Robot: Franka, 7 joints.
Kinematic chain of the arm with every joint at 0, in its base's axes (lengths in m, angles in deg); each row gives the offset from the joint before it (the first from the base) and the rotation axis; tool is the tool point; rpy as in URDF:
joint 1: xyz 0 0 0.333 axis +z
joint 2: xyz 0 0 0 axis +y
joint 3: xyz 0 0 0.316 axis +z
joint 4: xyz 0.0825 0 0 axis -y
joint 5: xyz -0.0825 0 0.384 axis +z
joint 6: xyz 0 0 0 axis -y
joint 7: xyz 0.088 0 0 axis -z
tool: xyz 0 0 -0.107 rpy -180 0 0
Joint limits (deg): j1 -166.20..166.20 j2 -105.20..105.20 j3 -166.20..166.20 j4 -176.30..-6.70 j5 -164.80..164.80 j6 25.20..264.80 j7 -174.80..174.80
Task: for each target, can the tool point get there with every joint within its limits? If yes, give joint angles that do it. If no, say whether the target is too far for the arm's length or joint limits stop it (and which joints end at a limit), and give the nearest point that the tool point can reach.
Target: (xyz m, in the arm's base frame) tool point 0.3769 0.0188 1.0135
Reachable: yes | joints 95.58 -33.02 -55.80 -70.21 -75.73 178.43 -3.58
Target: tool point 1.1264 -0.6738 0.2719
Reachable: no: too far | nearest point 0.7354 -0.4399 0.2931 | short by 0.456 m
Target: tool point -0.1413 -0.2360 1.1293
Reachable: yes | joints 11.09 0.60 -140.25 -27.91 46.96 120.86 128.17
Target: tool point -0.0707 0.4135 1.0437
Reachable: yes | joints -130.55 -47.23 -41.32 -57.73 43.37 151.46 -67.82
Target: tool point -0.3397 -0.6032 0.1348
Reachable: yes | joints -84.34 73.80 -61.44 -82.67 -73.78 201.28 -120.35
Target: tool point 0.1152 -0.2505 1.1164
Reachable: yes | joints 41.46 -11.53 -87.04 -26.85 60.59 108.02 1.67
